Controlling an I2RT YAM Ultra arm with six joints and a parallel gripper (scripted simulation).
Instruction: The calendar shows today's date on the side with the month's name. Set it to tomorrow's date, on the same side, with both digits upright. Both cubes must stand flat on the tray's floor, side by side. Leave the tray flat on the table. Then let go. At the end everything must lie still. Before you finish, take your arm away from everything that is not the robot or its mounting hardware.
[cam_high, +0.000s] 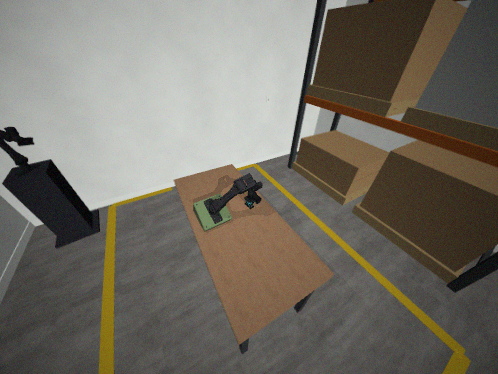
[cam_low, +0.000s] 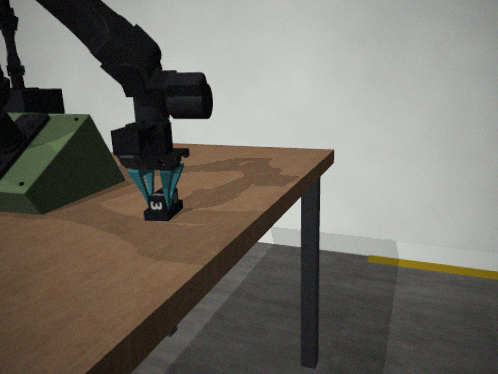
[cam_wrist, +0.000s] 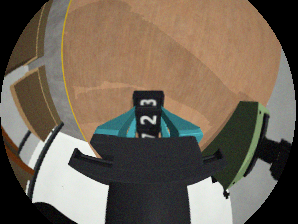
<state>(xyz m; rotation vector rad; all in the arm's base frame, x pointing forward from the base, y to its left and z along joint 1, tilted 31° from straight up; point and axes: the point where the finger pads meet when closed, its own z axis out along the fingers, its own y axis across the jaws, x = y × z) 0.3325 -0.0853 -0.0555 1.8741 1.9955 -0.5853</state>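
Now: hand right at the black cube. Round my hand: black tray: 2 cm to the left, 2 cm below.
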